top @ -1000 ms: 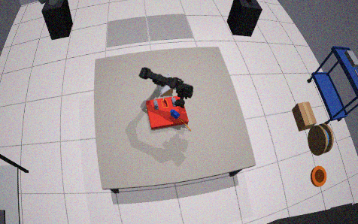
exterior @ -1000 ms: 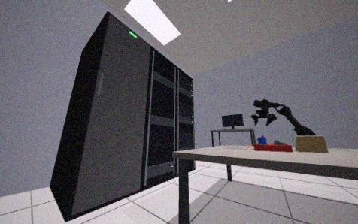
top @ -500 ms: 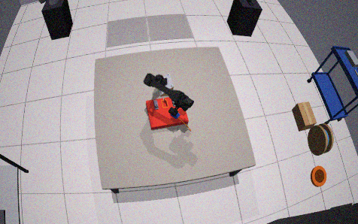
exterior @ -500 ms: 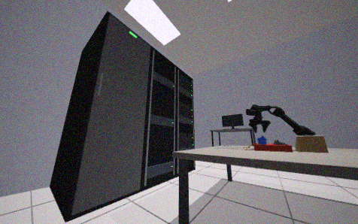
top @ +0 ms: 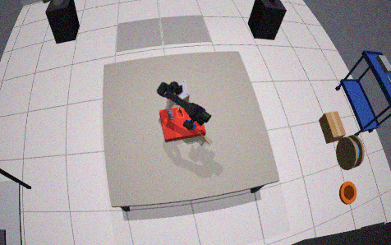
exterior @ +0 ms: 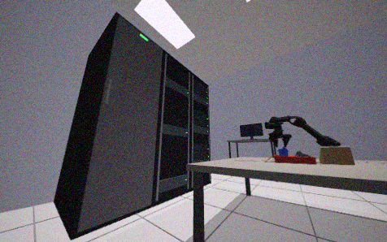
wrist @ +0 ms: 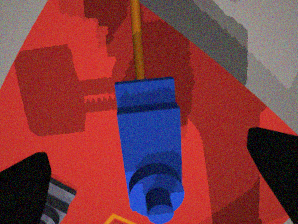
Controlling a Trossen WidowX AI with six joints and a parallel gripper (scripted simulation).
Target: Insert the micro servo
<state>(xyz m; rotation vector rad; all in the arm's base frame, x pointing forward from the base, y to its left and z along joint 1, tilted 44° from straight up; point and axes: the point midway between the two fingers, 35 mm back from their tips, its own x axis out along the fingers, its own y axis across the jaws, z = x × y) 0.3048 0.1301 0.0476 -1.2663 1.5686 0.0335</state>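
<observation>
Now: the red deck 2 cm behind my gripper tip, 6 cm to the right of it and 9 cm below it.
</observation>
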